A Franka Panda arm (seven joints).
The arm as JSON. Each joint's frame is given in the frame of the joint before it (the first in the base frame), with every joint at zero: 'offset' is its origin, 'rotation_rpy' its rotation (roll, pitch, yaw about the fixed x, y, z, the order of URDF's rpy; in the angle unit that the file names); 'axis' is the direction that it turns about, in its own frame. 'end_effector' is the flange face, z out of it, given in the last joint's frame.
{
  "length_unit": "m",
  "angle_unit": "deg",
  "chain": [
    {
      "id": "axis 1",
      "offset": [
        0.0,
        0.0,
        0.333
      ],
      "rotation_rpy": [
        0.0,
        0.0,
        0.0
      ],
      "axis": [
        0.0,
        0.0,
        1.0
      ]
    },
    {
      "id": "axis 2",
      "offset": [
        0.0,
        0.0,
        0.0
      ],
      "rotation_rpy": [
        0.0,
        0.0,
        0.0
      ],
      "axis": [
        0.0,
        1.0,
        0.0
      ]
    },
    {
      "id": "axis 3",
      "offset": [
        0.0,
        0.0,
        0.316
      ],
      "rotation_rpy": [
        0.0,
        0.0,
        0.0
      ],
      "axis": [
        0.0,
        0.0,
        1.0
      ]
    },
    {
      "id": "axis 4",
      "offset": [
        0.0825,
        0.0,
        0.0
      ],
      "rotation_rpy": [
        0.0,
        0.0,
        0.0
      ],
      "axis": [
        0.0,
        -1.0,
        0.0
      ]
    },
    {
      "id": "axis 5",
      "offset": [
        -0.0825,
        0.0,
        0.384
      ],
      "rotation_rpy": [
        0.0,
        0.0,
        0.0
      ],
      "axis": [
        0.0,
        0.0,
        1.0
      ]
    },
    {
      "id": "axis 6",
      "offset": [
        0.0,
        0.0,
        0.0
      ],
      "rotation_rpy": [
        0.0,
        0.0,
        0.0
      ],
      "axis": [
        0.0,
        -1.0,
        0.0
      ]
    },
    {
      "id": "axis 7",
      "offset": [
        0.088,
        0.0,
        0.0
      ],
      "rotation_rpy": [
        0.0,
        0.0,
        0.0
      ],
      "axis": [
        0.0,
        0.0,
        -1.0
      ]
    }
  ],
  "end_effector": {
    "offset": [
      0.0,
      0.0,
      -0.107
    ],
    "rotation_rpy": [
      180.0,
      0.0,
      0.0
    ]
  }
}
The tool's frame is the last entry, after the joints.
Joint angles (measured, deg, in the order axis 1, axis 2, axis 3, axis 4, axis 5, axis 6, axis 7), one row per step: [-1.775 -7.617 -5.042 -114.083 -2.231 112.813 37.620]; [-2.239 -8.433 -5.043 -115.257 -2.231 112.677 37.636]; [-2.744 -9.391 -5.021 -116.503 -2.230 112.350 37.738]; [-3.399 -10.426 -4.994 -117.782 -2.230 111.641 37.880]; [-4.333 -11.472 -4.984 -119.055 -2.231 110.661 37.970]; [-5.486 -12.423 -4.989 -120.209 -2.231 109.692 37.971]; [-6.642 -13.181 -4.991 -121.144 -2.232 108.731 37.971]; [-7.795 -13.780 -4.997 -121.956 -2.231 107.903 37.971]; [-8.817 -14.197 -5.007 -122.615 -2.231 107.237 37.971]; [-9.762 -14.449 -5.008 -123.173 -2.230 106.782 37.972]
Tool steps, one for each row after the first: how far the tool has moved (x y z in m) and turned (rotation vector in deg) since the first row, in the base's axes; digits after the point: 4 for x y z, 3 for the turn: [-0.0062 -0.0037 -0.0028 0.131 0.484 -0.470]; [-0.0134 -0.0073 -0.0053 0.297 1.084 -1.046]; [-0.0219 -0.0120 -0.0081 0.516 2.015 -1.812]; [-0.0313 -0.0190 -0.0113 0.779 3.197 -2.826]; [-0.0407 -0.0277 -0.0144 1.052 4.342 -3.983]; [-0.0492 -0.0363 -0.0173 1.325 5.450 -5.139]; [-0.0567 -0.0448 -0.0203 1.595 6.459 -6.295]; [-0.0630 -0.0523 -0.0233 1.840 7.337 -7.322]; [-0.0680 -0.0591 -0.0265 2.056 8.070 -8.263]
